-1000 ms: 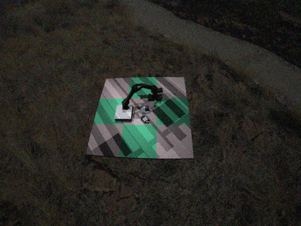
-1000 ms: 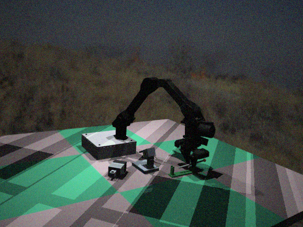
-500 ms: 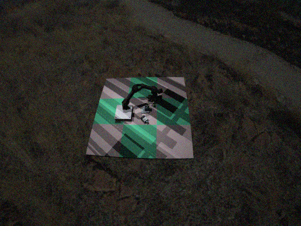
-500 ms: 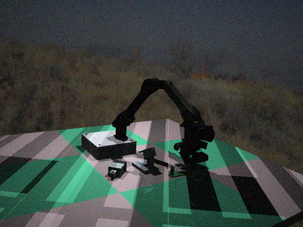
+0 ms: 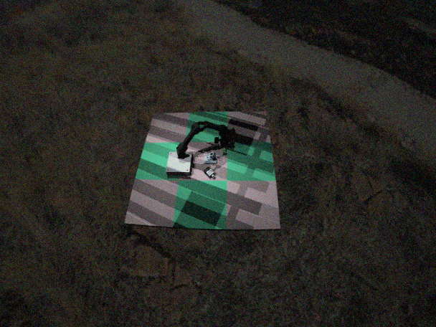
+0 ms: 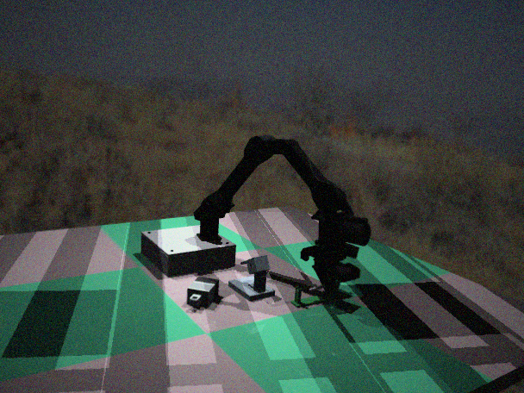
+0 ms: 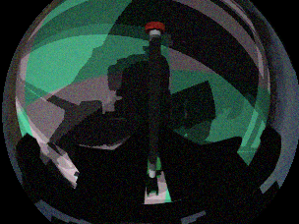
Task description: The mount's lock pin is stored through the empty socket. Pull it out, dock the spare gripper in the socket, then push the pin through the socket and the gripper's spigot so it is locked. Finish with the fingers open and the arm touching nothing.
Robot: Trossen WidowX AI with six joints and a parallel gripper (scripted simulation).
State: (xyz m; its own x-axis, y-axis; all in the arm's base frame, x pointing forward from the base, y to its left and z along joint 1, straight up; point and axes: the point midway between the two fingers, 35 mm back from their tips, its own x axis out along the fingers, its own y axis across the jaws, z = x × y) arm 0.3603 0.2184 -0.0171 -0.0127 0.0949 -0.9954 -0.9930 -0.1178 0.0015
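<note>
Now: the green cradle 4 cm to the right of my gripper tip and 1 cm above it. Also, from my gripper tip: spare gripper (33 cm to the right, 7 cm behind); then mount socket (18 cm to the right, 9 cm behind, 3 cm above).
</note>
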